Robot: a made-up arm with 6 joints.
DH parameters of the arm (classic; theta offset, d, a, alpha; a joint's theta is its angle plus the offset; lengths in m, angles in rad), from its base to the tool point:
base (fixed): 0 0.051 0 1.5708
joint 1: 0 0.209 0.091 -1.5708
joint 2: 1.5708 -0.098 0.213 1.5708
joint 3: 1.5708 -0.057 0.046 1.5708
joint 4: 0 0.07 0.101 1.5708
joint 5: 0 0.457 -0.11 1.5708
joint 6: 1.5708 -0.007 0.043 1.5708
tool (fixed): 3.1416 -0.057 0 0
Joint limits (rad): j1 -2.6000..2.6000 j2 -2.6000..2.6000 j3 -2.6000..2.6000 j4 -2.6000..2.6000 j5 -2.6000..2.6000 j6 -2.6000..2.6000
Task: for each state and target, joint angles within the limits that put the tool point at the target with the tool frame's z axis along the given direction. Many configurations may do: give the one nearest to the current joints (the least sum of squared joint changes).
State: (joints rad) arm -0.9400 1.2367 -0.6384 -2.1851 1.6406 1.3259
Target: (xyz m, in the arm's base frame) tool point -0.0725 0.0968 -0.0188 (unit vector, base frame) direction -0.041 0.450 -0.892
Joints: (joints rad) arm -0.7597 1.8304 -1.3070 -2.4997 0.7622 0.8138
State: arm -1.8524 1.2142 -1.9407 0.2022 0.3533 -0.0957
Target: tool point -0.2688 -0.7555 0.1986 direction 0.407 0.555 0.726
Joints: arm -1.4331 1.4436 -1.4880 -0.1140 -0.5561 -0.5829
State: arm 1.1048 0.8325 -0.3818 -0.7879 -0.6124 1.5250
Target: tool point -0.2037 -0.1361 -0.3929 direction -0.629 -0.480 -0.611
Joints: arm 0.7197 0.4563 -0.3819 -0.1457 -0.2801 1.4800
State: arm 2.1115 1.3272 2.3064 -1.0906 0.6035 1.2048
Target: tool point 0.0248 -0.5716 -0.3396 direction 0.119 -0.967 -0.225
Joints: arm 1.7404 1.8090 1.6383 -0.9796 -0.2269 1.0578
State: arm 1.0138 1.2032 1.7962 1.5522 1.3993 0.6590
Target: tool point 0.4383 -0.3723 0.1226 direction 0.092 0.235 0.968
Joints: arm 0.9631 1.3830 1.8692 1.4470 0.9795 0.5948
